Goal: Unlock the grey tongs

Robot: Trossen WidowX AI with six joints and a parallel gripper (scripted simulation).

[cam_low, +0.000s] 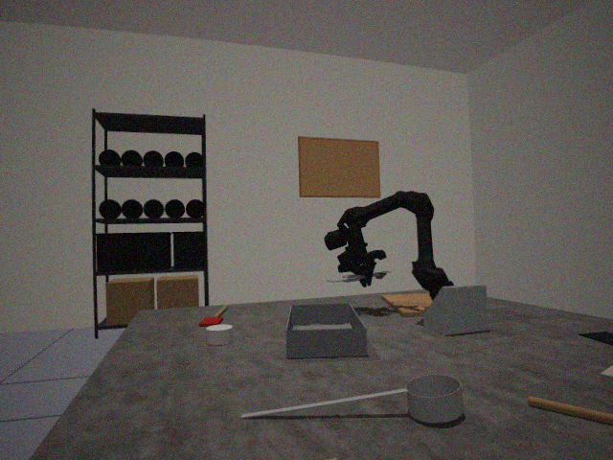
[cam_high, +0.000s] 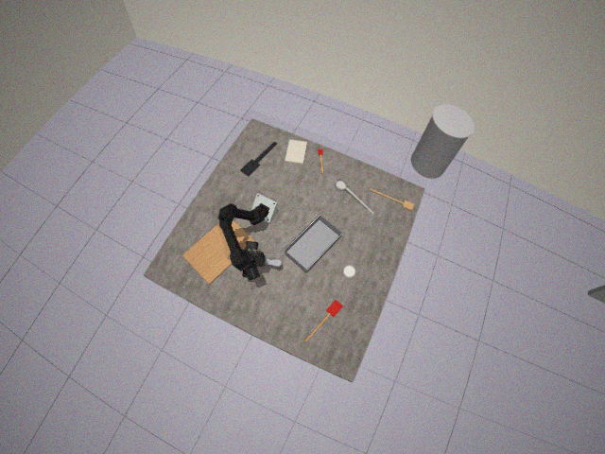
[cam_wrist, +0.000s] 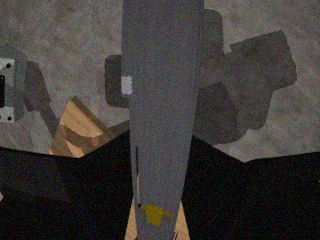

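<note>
My gripper tip is 220 mm past the wooden board, 20 mm to the left of it and 80 mm above it. The rest, counted from my gripper tip: yellow lock piece: 20 mm behind, 20 mm to the right, 40 mm above; then roasting tin: 230 mm ahead, 280 mm to the left, 50 mm below; then red spatula: 490 mm ahead, 50 mm to the right, 80 mm below.
</note>
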